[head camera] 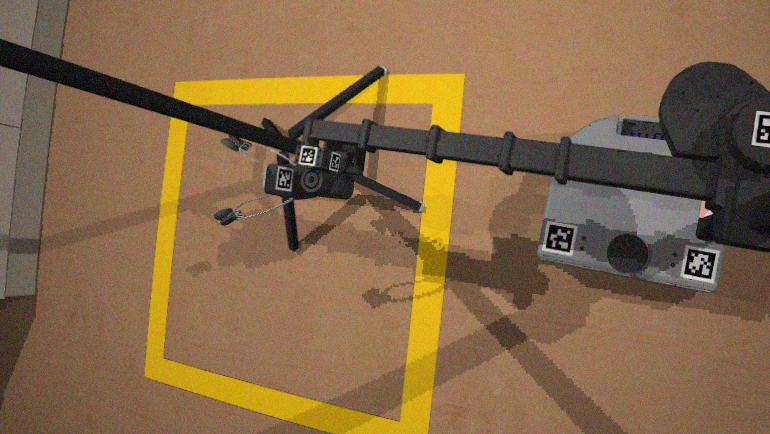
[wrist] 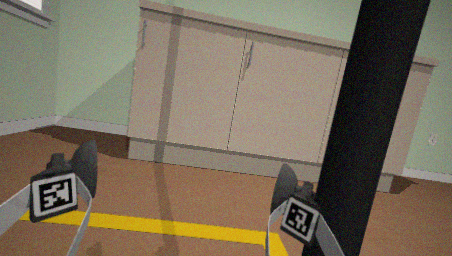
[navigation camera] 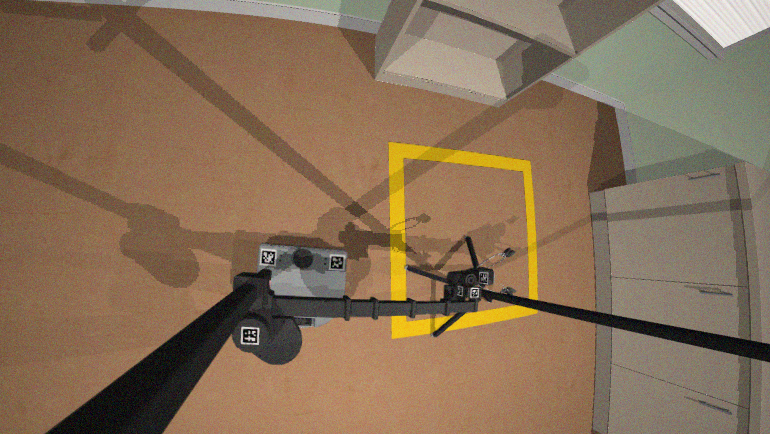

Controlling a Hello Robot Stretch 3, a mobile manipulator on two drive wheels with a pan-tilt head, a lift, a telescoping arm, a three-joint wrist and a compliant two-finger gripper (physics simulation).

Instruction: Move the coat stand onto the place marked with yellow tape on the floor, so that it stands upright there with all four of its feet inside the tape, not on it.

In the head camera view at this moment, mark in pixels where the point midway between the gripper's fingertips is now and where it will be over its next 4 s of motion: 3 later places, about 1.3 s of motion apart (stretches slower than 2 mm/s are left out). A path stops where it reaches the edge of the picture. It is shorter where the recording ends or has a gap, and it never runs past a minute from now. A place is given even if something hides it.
My gripper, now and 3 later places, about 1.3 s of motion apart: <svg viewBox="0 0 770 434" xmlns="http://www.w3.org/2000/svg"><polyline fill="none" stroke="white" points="219,179 261,172 288,172 287,144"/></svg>
